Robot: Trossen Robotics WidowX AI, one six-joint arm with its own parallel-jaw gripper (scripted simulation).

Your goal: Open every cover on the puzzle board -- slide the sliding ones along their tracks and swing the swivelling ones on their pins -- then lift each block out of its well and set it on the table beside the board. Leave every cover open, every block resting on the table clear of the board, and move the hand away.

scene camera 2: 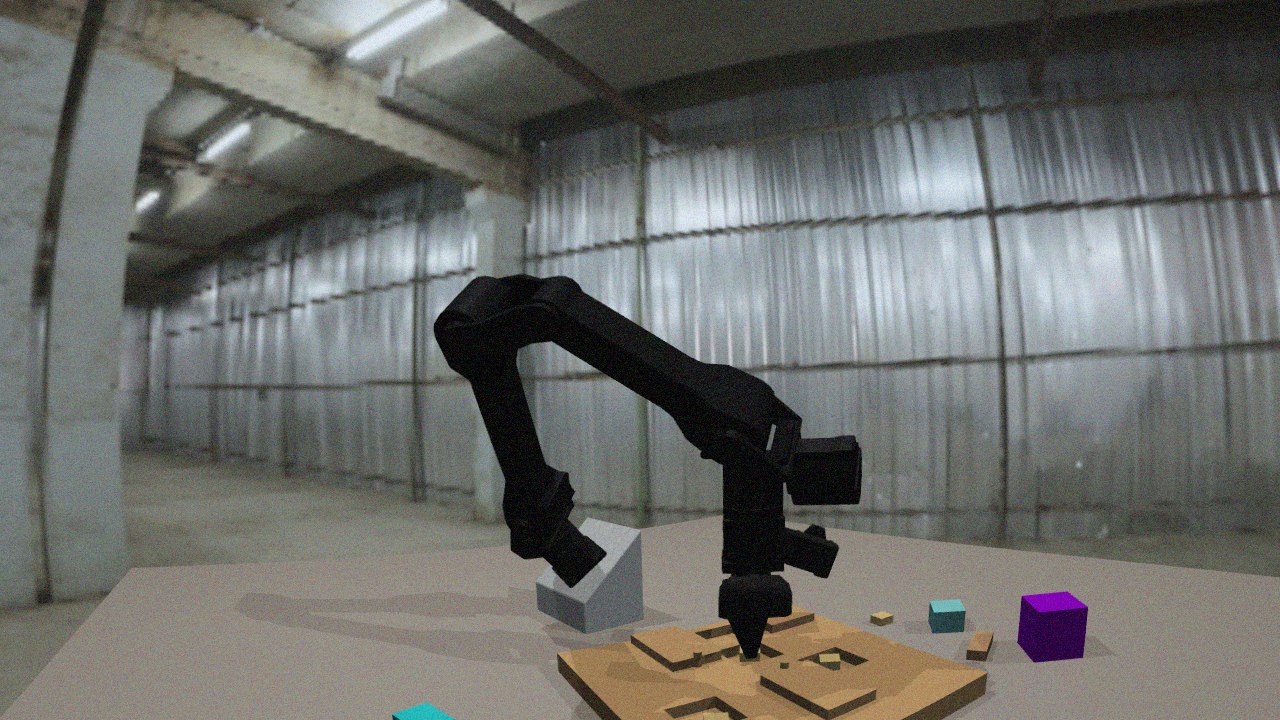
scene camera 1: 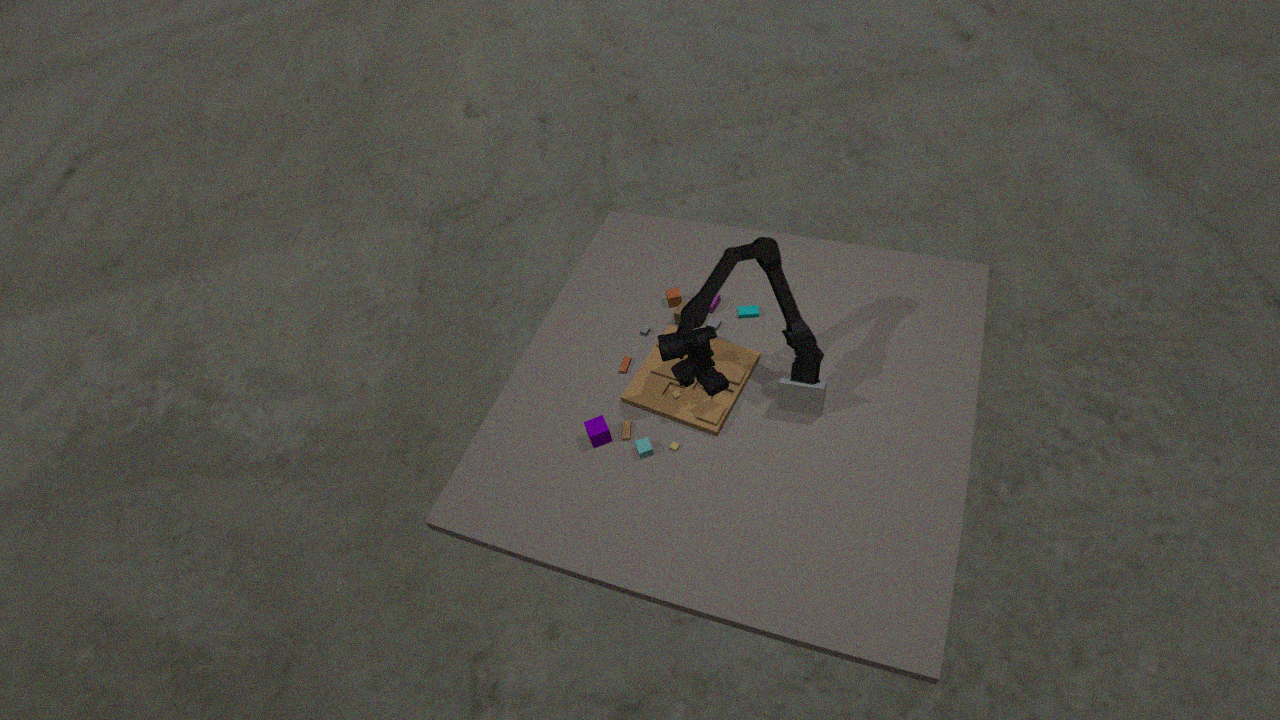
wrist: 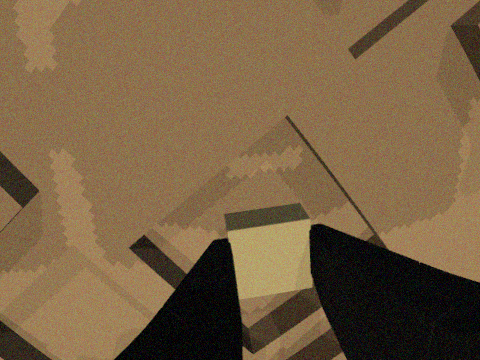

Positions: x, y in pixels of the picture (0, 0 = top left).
Labels:
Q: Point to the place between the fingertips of my gripper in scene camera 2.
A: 750, 653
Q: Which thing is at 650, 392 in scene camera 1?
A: A tan puzzle board.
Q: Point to a light blue block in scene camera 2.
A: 945, 616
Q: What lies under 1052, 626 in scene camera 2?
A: A purple cube.

